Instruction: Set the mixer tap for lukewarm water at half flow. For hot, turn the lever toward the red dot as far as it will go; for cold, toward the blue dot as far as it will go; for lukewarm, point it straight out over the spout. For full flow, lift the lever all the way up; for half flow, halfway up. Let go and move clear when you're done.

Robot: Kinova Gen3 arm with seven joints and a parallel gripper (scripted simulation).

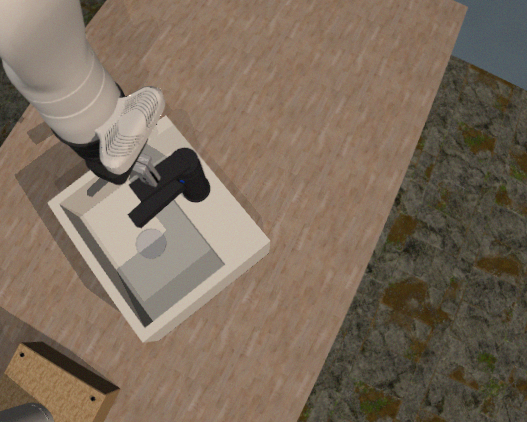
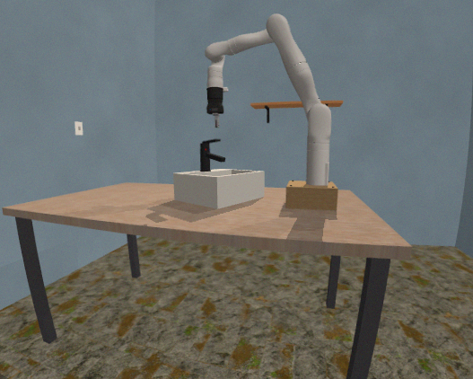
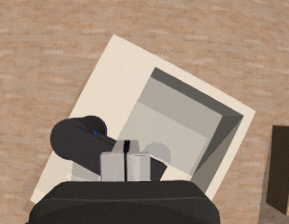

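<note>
Now: the lever 2 cm ahead of my hand, 2 cm to the left of it and 8 cm below it. From my hand the other things lie so: white sink basin 5 cm behind, 4 cm to the left, 32 cm below; then black mixer tap 4 cm ahead, 2 cm to the left, 13 cm below.
</note>
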